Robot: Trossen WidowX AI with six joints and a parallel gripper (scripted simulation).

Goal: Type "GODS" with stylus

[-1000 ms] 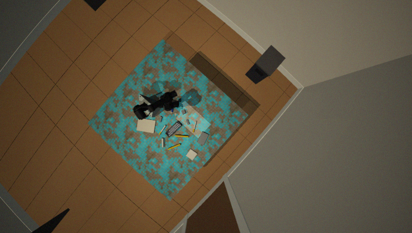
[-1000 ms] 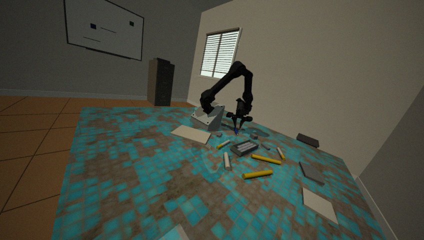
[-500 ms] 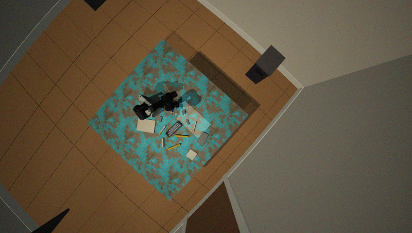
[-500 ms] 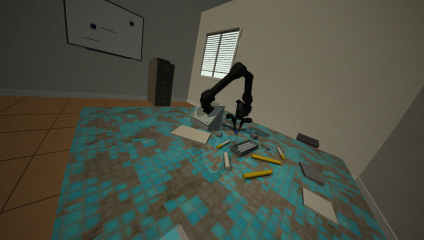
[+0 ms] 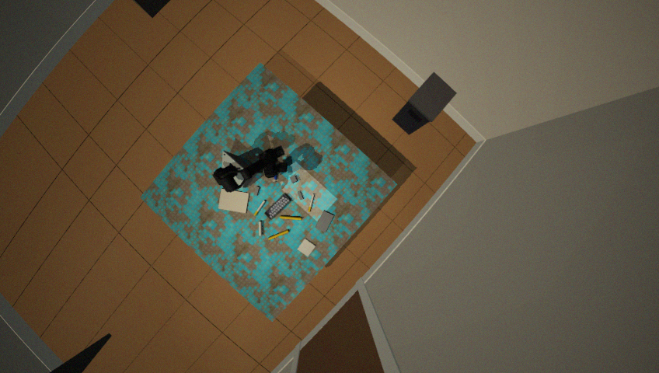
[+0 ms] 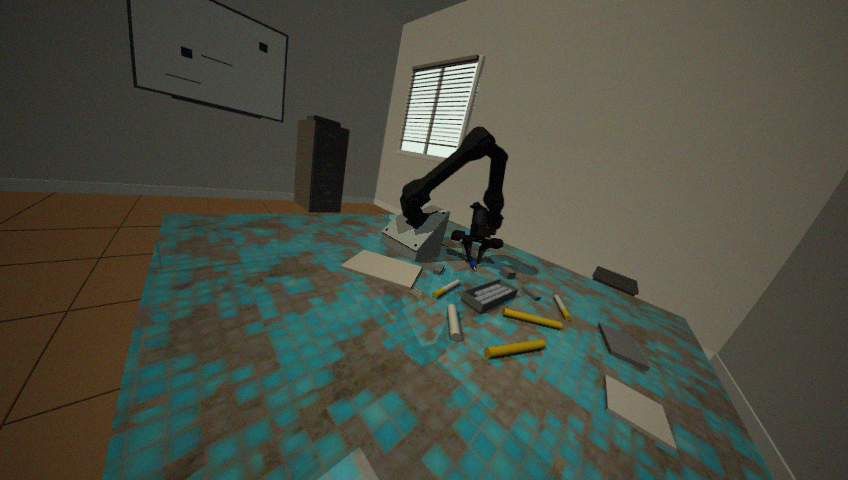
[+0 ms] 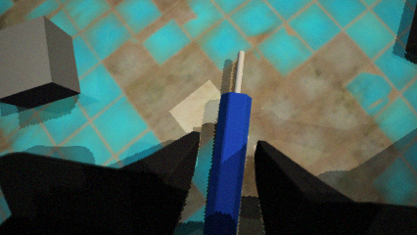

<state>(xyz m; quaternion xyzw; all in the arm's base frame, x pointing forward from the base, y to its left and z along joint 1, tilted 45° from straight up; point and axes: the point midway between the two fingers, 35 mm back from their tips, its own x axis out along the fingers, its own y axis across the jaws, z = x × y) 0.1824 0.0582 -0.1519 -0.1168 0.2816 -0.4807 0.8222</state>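
Now: the blue stylus 1 cm to the right of my gripper tip, 1 cm below it and 1 cm ahead of it. Also, from my gripper tip: flat pale pad: 32 cm to the right, 10 cm behind, 1 cm below; grey cube: 11 cm ahead, 6 cm to the left; white stylus tip: 4 cm to the right, 3 cm ahead, 1 cm below.
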